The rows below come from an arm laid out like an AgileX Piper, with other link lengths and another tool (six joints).
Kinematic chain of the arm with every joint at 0, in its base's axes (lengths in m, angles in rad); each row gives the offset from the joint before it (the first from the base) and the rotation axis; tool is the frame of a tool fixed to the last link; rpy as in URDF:
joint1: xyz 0 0 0.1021 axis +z
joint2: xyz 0 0 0 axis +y
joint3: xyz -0.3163 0 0.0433 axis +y
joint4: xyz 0.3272 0 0.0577 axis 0.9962 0 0.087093
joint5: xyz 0 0 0 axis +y
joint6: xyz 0.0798 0 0.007 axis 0.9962 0 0.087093
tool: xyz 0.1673 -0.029 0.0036 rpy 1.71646 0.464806 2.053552
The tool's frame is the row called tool.
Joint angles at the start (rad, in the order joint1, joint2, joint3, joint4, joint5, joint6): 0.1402 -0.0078 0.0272 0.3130 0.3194 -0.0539
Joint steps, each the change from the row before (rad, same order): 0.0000 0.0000 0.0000 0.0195 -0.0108 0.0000; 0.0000 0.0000 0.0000 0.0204 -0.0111 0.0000; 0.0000 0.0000 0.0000 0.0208 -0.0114 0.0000; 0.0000 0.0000 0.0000 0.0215 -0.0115 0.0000; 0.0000 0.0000 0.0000 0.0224 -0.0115 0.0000; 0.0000 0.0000 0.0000 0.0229 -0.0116 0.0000; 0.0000 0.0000 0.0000 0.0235 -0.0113 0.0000
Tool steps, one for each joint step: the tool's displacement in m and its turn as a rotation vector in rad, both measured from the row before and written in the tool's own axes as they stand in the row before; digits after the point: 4 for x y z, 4 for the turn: 0.0002 0.0027 0.0004 -0.0194 -0.0003 0.0109; 0.0002 0.0027 0.0004 -0.0201 -0.0004 0.0116; 0.0001 0.0028 0.0004 -0.0205 -0.0006 0.0119; 0.0001 0.0028 0.0004 -0.0209 -0.0007 0.0126; 0.0001 0.0028 0.0004 -0.0213 -0.0007 0.0134; 0.0001 0.0027 0.0004 -0.0216 -0.0009 0.0139; 0.0001 0.0027 0.0004 -0.0216 -0.0008 0.0146
